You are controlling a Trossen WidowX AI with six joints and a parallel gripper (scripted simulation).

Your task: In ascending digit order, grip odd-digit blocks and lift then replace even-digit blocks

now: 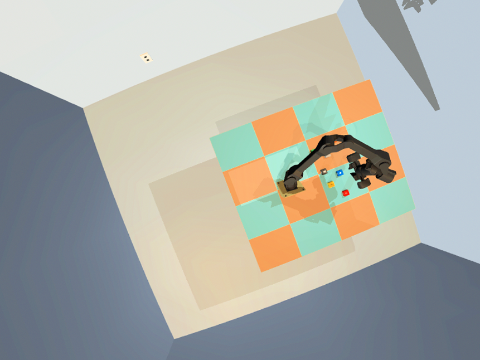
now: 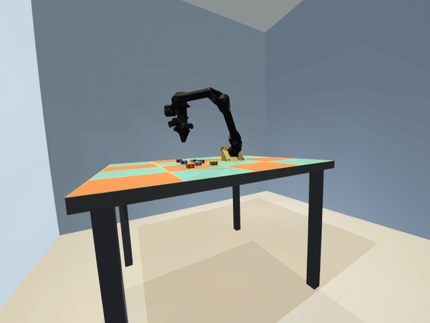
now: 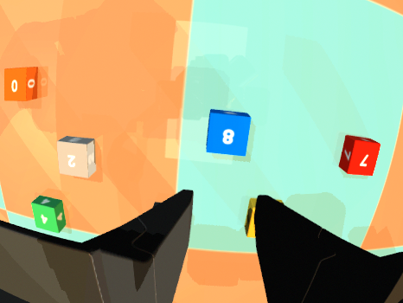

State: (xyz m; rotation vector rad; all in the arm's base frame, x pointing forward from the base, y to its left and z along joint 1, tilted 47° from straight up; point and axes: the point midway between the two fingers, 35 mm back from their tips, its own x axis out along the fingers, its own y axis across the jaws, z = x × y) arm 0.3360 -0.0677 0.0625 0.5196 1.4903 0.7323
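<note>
My gripper tip is now 12 cm above the blue block and 1 cm to the left of it. Also, from my gripper tip: red block: 14 cm to the right, 12 cm below, 1 cm ahead; then dark grey block: 12 cm below, 9 cm behind, 3 cm to the left; then yellow block: 12 cm below, 7 cm behind, 6 cm to the right.
</note>
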